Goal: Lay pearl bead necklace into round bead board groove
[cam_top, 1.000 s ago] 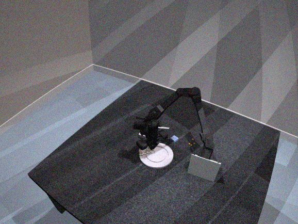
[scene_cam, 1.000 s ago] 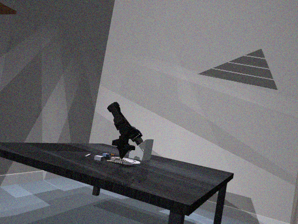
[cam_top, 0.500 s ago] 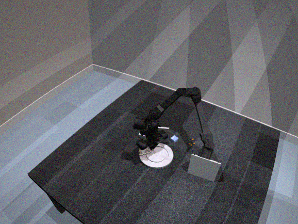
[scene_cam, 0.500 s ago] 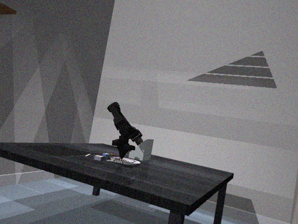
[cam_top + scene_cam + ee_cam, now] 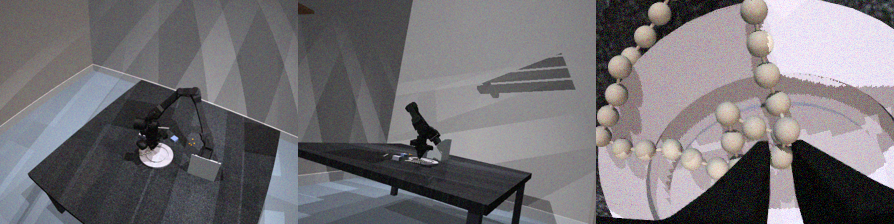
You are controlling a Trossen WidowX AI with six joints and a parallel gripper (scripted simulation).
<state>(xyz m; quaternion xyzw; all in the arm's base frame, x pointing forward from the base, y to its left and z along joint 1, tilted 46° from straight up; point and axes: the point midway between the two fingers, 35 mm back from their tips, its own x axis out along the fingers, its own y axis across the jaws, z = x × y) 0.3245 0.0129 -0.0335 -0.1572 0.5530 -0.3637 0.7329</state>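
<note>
Right now the round white bead board is 40 mm behind my gripper tip, 10 mm to the left of it and 10 mm below it. From my gripper tip the other things lie so: small white block 120 mm ahead, 90 mm to the right, 10 mm below; then small blue cube 60 mm behind, 160 mm to the right, 10 mm below; then thin white stick 80 mm ahead, 210 mm to the right, 20 mm below.
</note>
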